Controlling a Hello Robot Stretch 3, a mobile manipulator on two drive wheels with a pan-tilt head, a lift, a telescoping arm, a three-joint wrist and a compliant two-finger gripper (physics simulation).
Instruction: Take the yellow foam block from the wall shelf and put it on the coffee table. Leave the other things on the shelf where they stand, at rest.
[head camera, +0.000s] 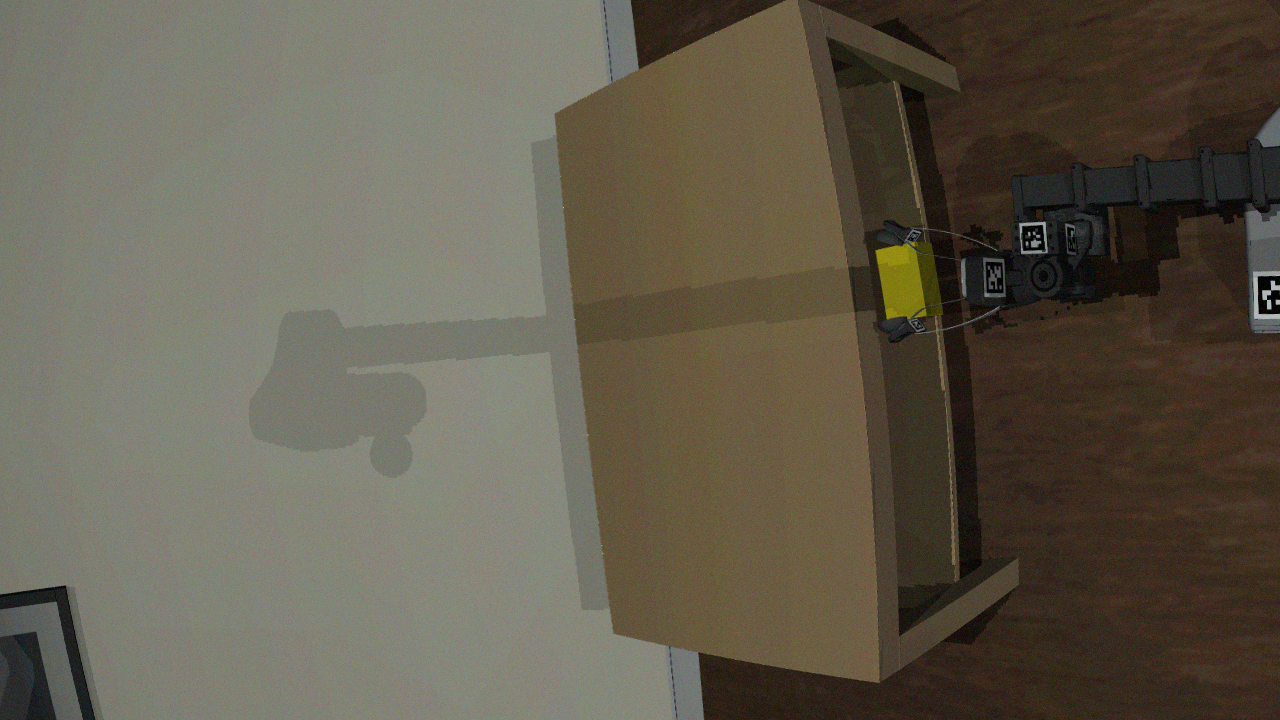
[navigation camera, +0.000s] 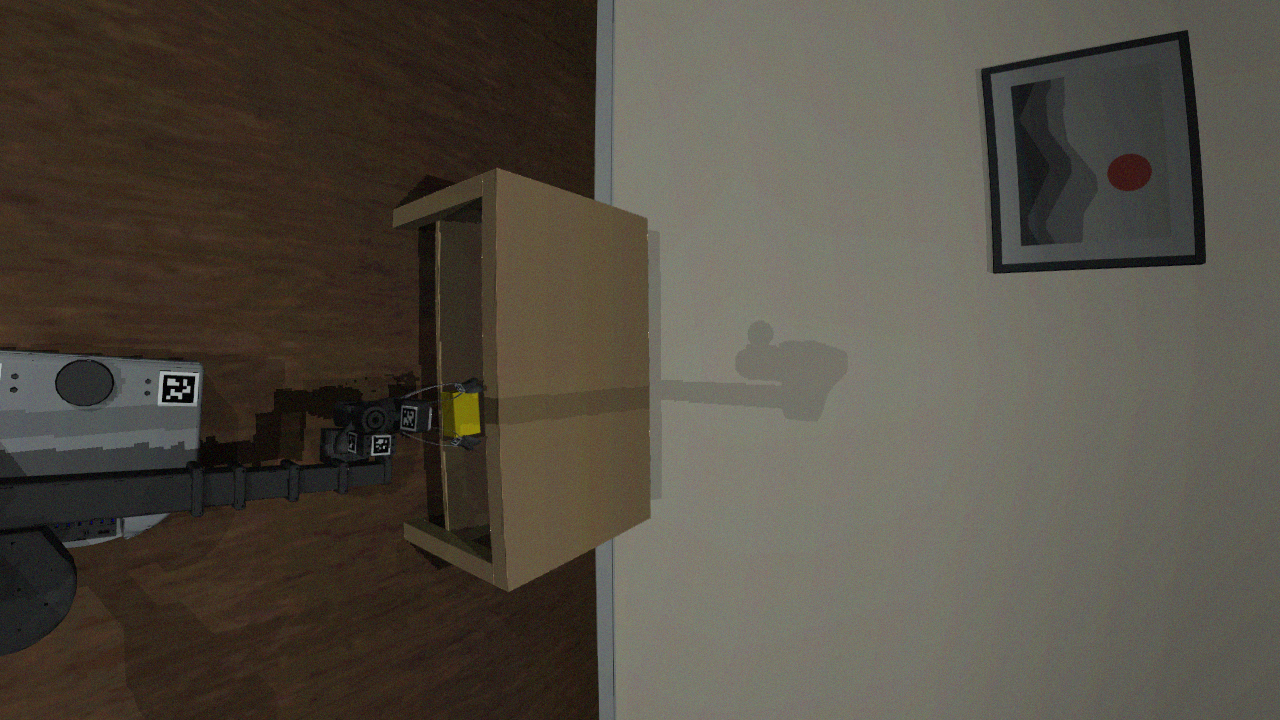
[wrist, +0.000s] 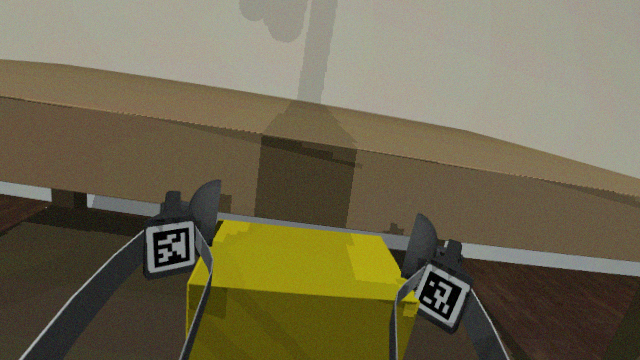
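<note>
The yellow foam block is held between the two fingers of my gripper, which is shut on it from both sides. The block is just in front of the long front edge of the light wooden coffee table, not over its top. In the wrist view the table's front face rises beyond the block, so the block is low, around the height of the top's edge or below it. Whether they touch cannot be told. The wall shelf does not show.
The table stands close to a pale wall. An open lower compartment lies under its top. A framed picture hangs on the wall. My arm reaches in over the wood floor from my base.
</note>
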